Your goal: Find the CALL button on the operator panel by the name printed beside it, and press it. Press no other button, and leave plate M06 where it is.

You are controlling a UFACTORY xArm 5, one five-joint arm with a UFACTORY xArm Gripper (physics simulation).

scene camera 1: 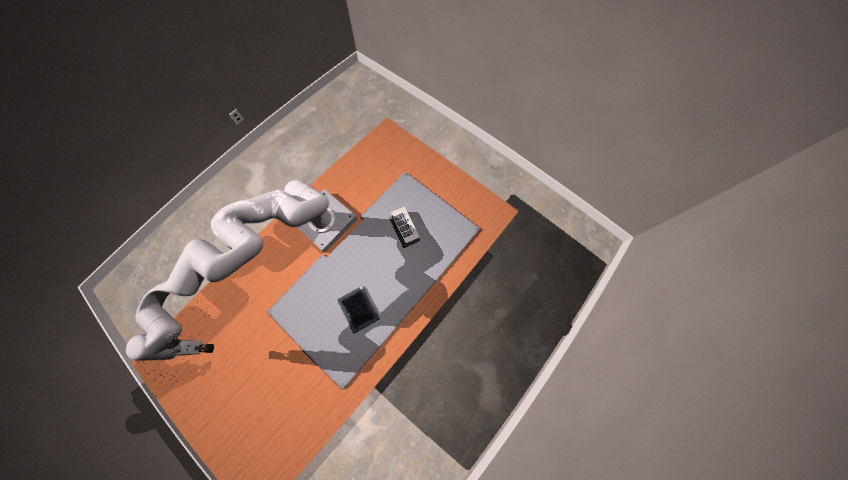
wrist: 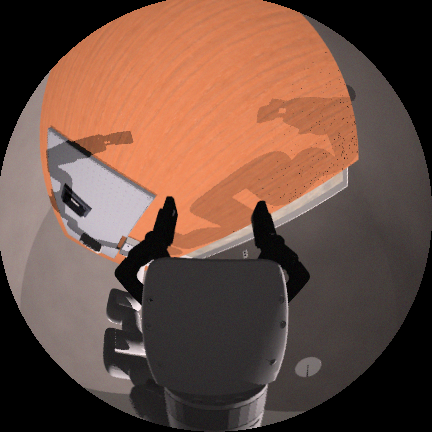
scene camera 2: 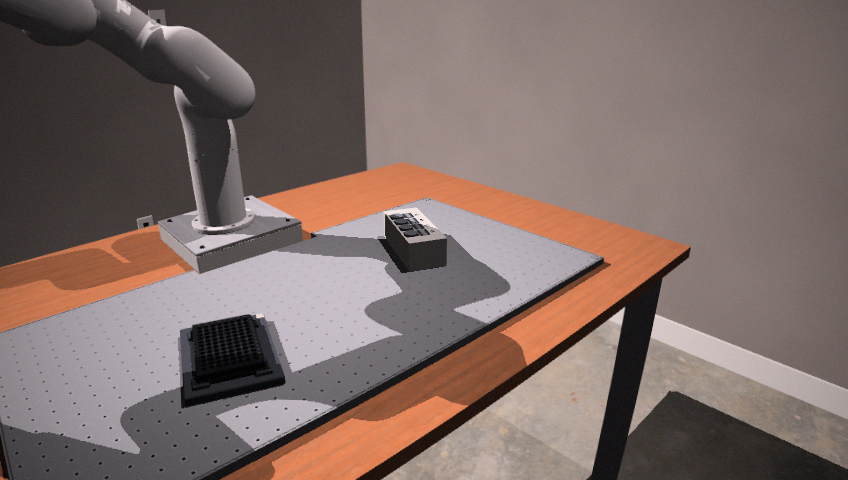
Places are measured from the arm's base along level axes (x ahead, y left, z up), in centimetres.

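Pixels of known places: gripper, fingertip midpoint: (scene camera 1: 201, 348) (wrist: 215, 206); arm's base at its link origin: (scene camera 1: 322, 220) (scene camera 2: 223, 222).
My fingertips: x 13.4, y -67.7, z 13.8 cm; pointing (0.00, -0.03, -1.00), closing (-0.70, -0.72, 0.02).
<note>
Ahead of a thing's pixels: the offset from my fingertips to its middle. Level surfaces: height alone.
The operator panel @[dx +17.1, dy +92.5, dz -14.0 cm] (scene camera 1: 406, 230) (scene camera 2: 426, 251) is a light box with a row of dark buttons on top. It stands on the grey perforated board @[dz -16.8 cm] (scene camera 1: 309, 297) (scene camera 2: 535, 261) (wrist: 120, 185), near the robot's base. The names beside the buttons are too small to read, so I cannot tell which is CALL. A black plate with many wells @[dx +28.6, dy +51.9, dz -14.9 cm] (scene camera 1: 358, 308) (scene camera 2: 229, 347) (wrist: 76, 201) sits in a dark holder on the board; no M06 label is readable. My gripper (scene camera 1: 209, 348) (wrist: 215, 206) is open and empty, high over the table's far left end in scene camera 1, far from the panel.
The orange wooden table @[dz -18.1 cm] (scene camera 1: 255, 404) (scene camera 2: 630, 249) (wrist: 200, 75) carries the board. The robot's base plate (scene camera 1: 326, 239) (scene camera 2: 178, 240) is beside the board's edge. Walls stand close to the table's left end in scene camera 1. Arm shadows cross the board and panel area.
</note>
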